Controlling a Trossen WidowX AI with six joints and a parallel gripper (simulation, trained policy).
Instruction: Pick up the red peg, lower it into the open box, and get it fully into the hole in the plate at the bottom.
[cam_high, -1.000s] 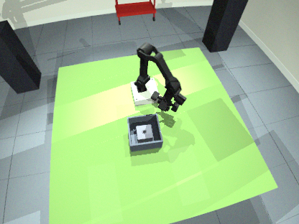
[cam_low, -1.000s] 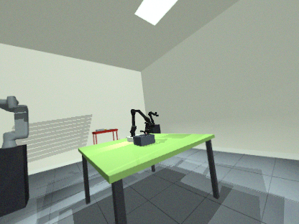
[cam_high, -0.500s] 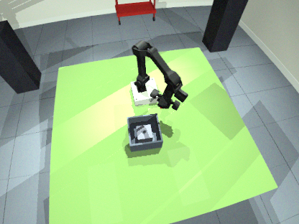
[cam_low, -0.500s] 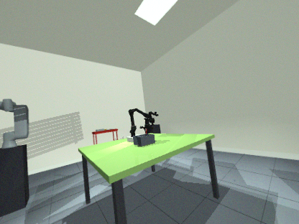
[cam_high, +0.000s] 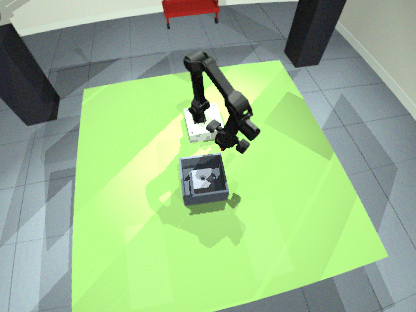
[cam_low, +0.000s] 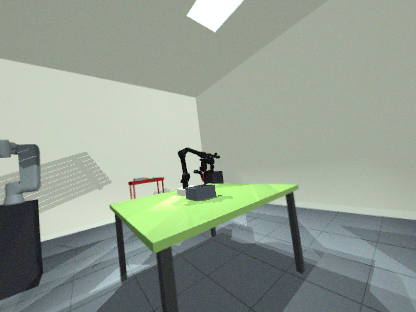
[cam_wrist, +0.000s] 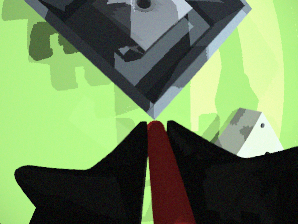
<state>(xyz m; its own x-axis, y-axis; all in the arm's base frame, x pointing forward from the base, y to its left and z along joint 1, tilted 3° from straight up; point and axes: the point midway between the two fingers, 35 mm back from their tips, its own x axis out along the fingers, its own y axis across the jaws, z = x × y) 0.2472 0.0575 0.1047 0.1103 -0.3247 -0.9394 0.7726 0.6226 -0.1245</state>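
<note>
The red peg is 10 mm to the left of my gripper tip and 30 mm above it. From my gripper tip the other things lie so: grey box 80 mm ahead, 100 mm to the right, 110 mm below.
</note>
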